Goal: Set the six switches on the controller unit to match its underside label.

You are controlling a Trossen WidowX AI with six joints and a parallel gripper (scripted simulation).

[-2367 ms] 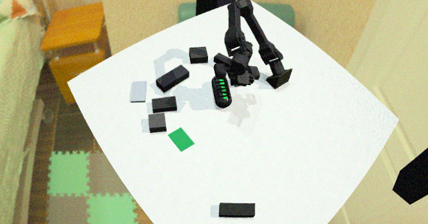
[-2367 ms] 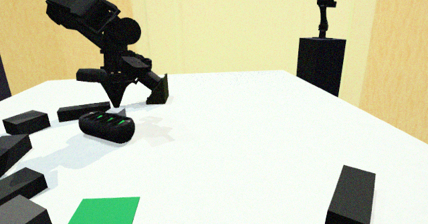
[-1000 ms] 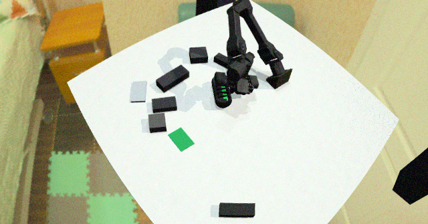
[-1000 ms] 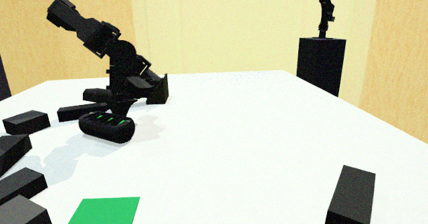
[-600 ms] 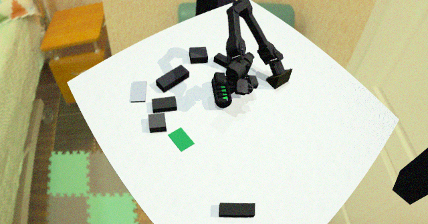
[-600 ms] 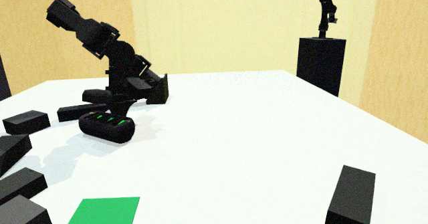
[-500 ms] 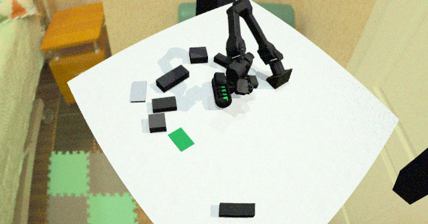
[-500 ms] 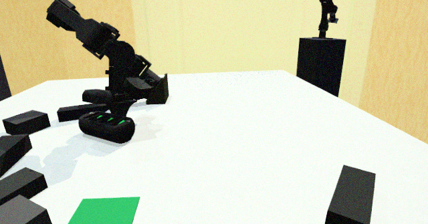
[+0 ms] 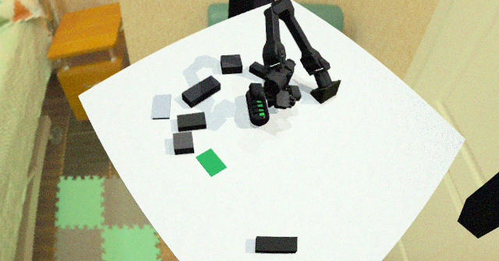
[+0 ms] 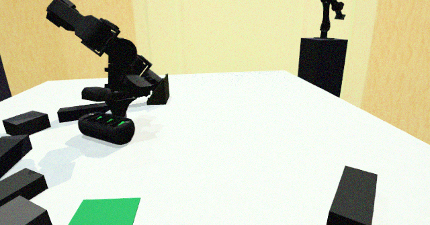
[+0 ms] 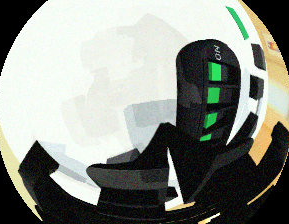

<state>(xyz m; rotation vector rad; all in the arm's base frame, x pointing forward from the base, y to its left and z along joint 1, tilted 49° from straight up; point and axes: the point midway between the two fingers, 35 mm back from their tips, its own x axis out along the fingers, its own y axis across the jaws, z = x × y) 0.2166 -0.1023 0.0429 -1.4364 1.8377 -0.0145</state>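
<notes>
Now: gripper tip 70 mm past the small grey cube and 20 mm to the left of it. Round my gripper tip: green card: 310 mm ahead, 20 mm to the left, 20 mm below; light grey plate: 290 mm ahead, 290 mm to the right, 10 mm below.
</notes>
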